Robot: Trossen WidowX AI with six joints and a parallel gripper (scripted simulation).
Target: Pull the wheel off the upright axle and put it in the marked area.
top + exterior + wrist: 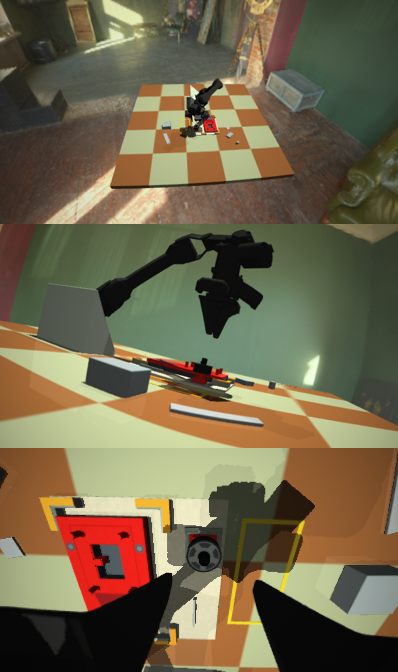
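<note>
Now: gripper tip 70 mm above the dark grey wheel, 10 mm to the right of it and 10 mm past it. Also, from my gripper tip: flat grey bar 250 mm to the right, 110 mm below, 50 mm ahead; then grey block 240 mm to the right, 90 mm below, 90 mm behind; then upright axle 80 mm below, 10 mm to the left, 10 mm behind.
</note>
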